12 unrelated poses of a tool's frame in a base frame.
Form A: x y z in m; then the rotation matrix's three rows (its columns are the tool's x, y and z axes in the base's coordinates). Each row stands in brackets.
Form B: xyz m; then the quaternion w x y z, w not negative. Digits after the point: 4 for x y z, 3 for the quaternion.
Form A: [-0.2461 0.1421 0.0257], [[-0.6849 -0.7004 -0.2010], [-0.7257 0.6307 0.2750], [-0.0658 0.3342 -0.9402]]
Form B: -0.2461 0.1421 0.0257 0.037 0.395 -0.902 -0.169
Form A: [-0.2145 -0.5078 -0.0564], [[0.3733 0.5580 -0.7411], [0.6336 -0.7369 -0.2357], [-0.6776 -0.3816 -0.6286]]
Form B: -0.2145 -0.5078 -0.0564 0.044 -0.827 -0.360 0.429
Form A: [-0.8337 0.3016 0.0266], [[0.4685 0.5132 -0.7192], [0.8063 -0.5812 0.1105], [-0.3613 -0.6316 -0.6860]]
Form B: -0.8337 0.3016 0.0266 0.224 -0.827 -0.399 0.327
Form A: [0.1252 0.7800 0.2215], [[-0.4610 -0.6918 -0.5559], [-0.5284 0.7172 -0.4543], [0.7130 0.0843 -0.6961]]
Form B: 0.1252 0.7800 0.2215 0.374 0.360 -0.848 0.109
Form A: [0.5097 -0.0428 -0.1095], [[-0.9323 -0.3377 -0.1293], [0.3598 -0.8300 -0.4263], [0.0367 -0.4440 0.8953]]
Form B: 0.5097 -0.0428 -0.1095 0.182 -0.024 -0.228 0.956
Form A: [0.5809 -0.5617 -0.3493], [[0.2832 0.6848 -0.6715], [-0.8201 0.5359 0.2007], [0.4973 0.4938 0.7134]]
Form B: 0.5809 -0.5617 -0.3493 0.796 0.092 -0.367 -0.473
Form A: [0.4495 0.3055 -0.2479], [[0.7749 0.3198 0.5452], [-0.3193 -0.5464 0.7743], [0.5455 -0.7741 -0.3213]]
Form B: 0.4495 0.3055 -0.2479 0.476 -0.813 0.000 -0.335
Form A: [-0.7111 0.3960 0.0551], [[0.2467 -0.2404 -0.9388], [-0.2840 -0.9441 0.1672], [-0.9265 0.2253 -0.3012]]
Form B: -0.7111 0.3960 0.0551 0.018 0.789 -0.166 -0.591
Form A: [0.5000 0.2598 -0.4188], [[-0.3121 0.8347 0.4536], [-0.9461 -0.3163 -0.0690], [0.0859 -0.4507 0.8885]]
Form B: 0.5000 0.2598 -0.4188 0.561 -0.170 0.164 -0.793
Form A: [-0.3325 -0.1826 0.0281], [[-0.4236 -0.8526 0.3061], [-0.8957 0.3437 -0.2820], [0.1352 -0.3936 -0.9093]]
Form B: -0.3325 -0.1826 0.0281 0.052 -0.534 0.818 -0.206
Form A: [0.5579 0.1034 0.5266], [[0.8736 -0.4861 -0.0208], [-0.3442 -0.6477 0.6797], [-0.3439 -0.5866 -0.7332]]
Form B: 0.5579 0.1034 0.5266 0.351 -0.902 0.230 0.101
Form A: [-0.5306 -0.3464 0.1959], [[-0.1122 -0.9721 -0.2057], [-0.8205 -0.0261 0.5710], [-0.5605 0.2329 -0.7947]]
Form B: -0.5306 -0.3464 0.1959 0.129 -0.654 0.686 0.293
